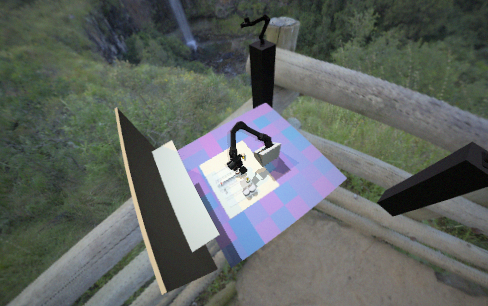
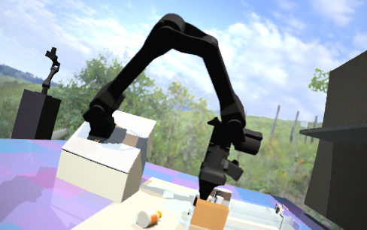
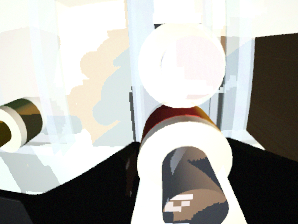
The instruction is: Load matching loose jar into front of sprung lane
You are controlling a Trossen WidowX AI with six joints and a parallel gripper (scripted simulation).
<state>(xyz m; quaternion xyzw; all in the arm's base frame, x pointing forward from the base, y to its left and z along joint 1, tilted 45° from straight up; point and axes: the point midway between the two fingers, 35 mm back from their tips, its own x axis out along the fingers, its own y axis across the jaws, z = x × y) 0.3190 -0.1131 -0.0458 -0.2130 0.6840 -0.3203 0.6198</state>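
Right now my gripper tip is 80 mm to the left of the tan block, 10 mm short of it and 10 mm above it. From my gripper tip the other things lie so: clear lane (160 mm ahead, 30 mm below).
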